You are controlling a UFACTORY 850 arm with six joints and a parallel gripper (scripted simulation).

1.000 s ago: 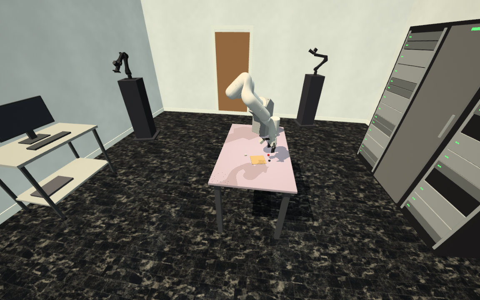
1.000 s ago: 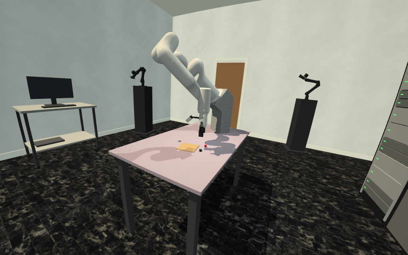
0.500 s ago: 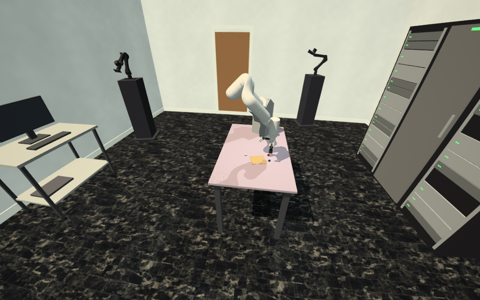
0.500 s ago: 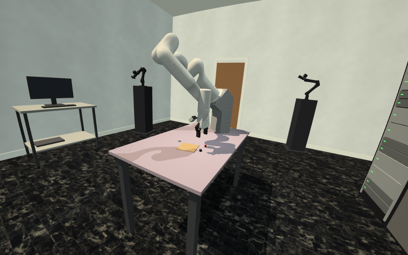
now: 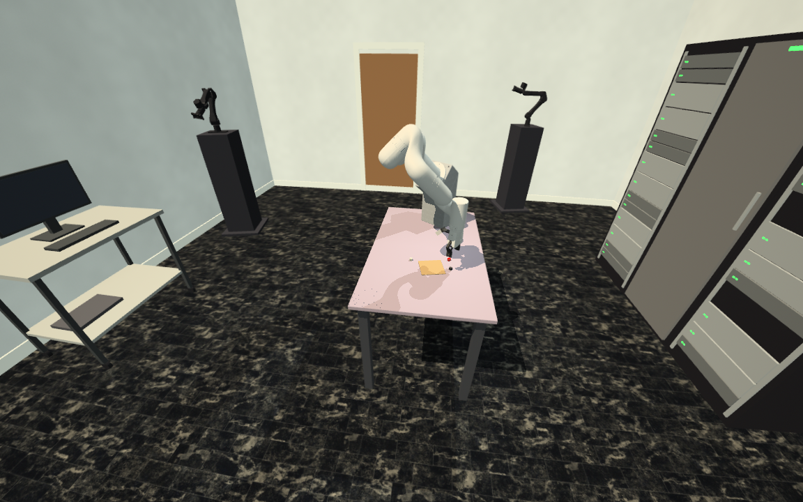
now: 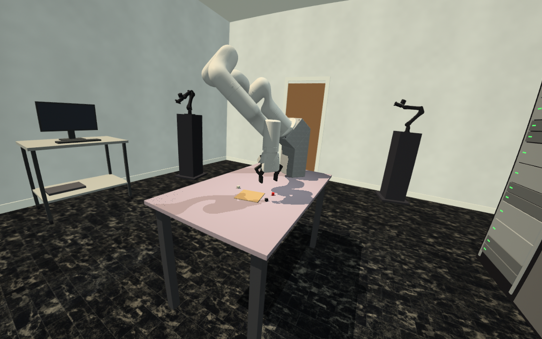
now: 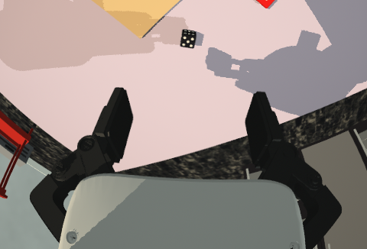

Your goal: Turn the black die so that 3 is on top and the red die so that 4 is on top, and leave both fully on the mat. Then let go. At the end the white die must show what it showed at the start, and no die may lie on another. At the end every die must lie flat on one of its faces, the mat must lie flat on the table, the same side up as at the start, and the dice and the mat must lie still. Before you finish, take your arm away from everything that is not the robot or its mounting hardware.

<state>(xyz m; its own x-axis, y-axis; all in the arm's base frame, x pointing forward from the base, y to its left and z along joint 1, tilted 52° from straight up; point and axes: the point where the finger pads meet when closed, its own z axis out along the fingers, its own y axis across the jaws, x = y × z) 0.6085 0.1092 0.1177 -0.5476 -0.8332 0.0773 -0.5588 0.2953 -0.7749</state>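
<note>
The black die lies 12 cm below my hand. Also, from my hand: mat (12 cm below, 11 cm to the right, 3 cm behind); then red die (12 cm below, 9 cm behind, 1 cm to the left); then white die (22 cm to the right, 12 cm below, 12 cm behind).
</note>
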